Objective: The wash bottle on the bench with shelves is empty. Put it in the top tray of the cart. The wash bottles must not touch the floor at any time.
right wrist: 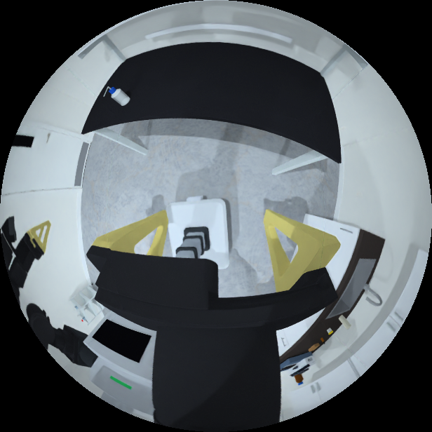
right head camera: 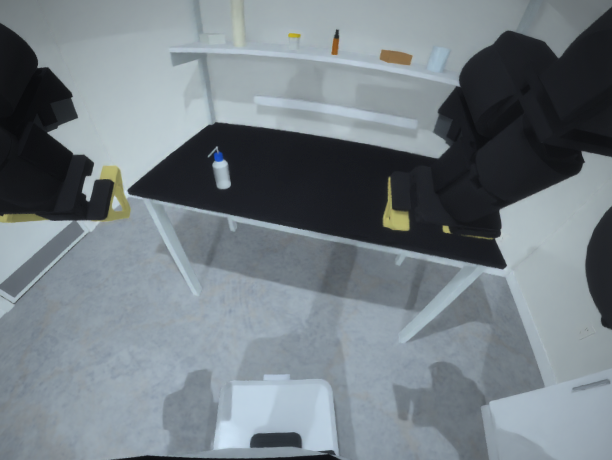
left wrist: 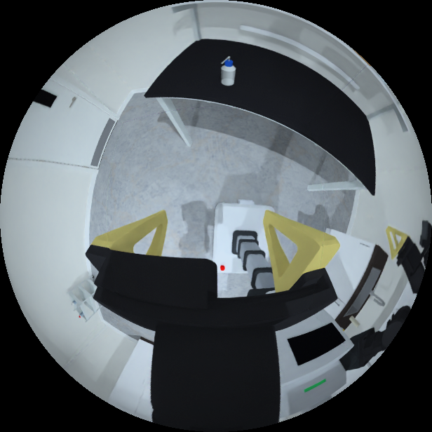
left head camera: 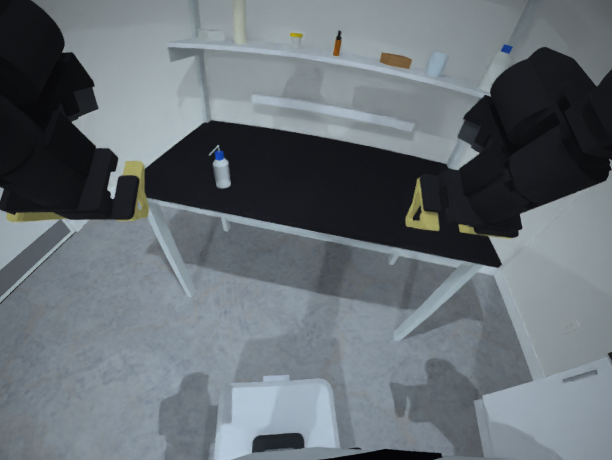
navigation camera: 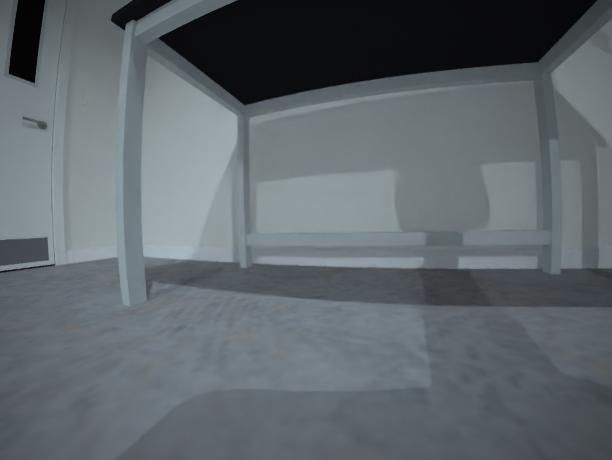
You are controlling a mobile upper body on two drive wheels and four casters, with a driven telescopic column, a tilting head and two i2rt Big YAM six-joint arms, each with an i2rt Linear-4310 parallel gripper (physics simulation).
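Frame: origin at the left arm's base, x ahead, y left, z up, level; millimetres.
Seen in the pictures: left gripper, fingertip midpoint: [right head camera: 97,213] [left head camera: 112,212]; right gripper, fingertip midpoint: [right head camera: 414,225] [left head camera: 434,225].
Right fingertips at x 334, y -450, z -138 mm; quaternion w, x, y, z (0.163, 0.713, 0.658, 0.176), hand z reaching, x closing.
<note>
A point is followed by its place in that frame.
The wash bottle [left head camera: 222,173] @[x 891, y -14, z -425 mm] [right head camera: 221,174] @[x 891, y -13, z -424 mm] [left wrist: 228,75] [right wrist: 120,97], white with a blue cap and bent spout, stands upright near the left end of the black bench [left head camera: 310,185] @[x 930, y -365, z -496 mm] [right head camera: 300,185] @[x 927, y -325, z -496 mm] [left wrist: 300,95] [right wrist: 215,80]. My left gripper [left head camera: 85,205] [right head camera: 70,207] [left wrist: 215,215] is open and empty, left of the bottle in the head views and apart from it. My right gripper [left head camera: 452,222] [right head camera: 430,222] @[x 334, y -450, z -138 mm] [right wrist: 215,214] is open and empty, over the bench's right part in the head views. A small pale tiered unit at the lower left of both wrist views may be the cart; its details are too small to tell.
A wall shelf [left head camera: 270,52] @[x 1204, y -180, z -49 mm] [right head camera: 270,53] @[x 1202, y -189, z -47 mm] above the bench holds several items, including an amber bottle [left head camera: 337,45] @[x 1232, y -447, z 1 mm] [right head camera: 335,44] @[x 1231, y -448, z 0 mm] and a brown box [left head camera: 395,60] @[x 1193, y -694, z -15 mm] [right head camera: 395,57] @[x 1193, y -696, z -16 mm]. A white cabinet [left head camera: 550,415] @[x -17, y -1322, z -873 mm] [right head camera: 555,420] @[x 0, y -1327, z -883 mm] stands at lower right. Bench legs [left head camera: 170,250] @[x 908, y 333, z -913 mm] [navigation camera: 131,175] @[x 925, y 329, z -1022 mm] reach the floor.
</note>
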